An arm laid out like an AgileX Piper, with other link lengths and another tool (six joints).
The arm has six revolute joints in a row. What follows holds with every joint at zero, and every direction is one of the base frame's. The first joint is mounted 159.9 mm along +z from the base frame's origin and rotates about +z. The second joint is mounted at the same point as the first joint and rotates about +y. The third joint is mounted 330.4 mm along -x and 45.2 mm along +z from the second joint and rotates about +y. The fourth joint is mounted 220.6 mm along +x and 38.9 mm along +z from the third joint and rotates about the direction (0.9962, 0, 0.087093). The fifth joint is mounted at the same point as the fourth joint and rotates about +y. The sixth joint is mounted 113.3 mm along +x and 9.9 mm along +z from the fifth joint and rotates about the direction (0.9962, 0, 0.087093). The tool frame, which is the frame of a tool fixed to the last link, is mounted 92.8 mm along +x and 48 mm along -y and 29.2 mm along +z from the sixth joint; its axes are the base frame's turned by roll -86.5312, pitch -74.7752 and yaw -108.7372 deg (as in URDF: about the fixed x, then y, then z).
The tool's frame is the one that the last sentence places.
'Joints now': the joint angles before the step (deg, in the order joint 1, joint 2, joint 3, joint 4, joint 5, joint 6). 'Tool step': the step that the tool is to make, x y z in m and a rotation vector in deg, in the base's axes. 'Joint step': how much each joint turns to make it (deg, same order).
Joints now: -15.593, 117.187, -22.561, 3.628, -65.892, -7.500
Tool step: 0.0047, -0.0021, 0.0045, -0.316, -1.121, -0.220
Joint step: 0.002, -0.005, -1.068, 0.222, -0.092, -0.001
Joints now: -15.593, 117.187, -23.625, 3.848, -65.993, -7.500
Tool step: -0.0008, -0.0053, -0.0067, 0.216, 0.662, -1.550
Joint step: 0.005, 1.176, -0.512, 1.557, 0.032, -0.003
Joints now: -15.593, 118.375, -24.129, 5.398, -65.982, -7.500
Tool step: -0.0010, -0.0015, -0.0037, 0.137, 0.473, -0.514
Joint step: 0.012, 0.526, -0.027, 0.526, -0.006, 0.001
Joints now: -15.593, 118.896, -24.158, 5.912, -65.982, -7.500
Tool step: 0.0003, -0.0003, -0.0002, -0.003, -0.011, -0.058
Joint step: -0.003, 0.071, -0.095, 0.056, 0.012, -0.002
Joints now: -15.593, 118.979, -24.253, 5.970, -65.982, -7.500
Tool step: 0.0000, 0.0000, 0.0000, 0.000, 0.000, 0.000
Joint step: 0.000, 0.000, 0.000, 0.000, 0.000, 0.000
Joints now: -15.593, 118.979, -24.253, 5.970, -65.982, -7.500
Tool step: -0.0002, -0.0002, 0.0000, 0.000, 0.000, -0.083
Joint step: 0.010, -0.001, 0.011, 0.093, -0.010, 0.001
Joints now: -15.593, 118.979, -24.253, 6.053, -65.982, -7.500
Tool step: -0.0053, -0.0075, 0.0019, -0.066, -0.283, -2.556
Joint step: 0.007, -0.243, 0.017, 2.561, -0.064, 0.004
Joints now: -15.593, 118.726, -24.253, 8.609, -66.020, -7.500
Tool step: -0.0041, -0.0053, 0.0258, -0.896, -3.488, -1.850
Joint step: -0.005, -3.602, 0.010, 1.845, -0.009, 0.002
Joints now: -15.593, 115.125, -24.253, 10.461, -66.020, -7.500
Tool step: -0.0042, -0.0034, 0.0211, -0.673, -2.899, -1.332
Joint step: 0.004, -2.986, -0.002, 1.344, 0.014, -0.004
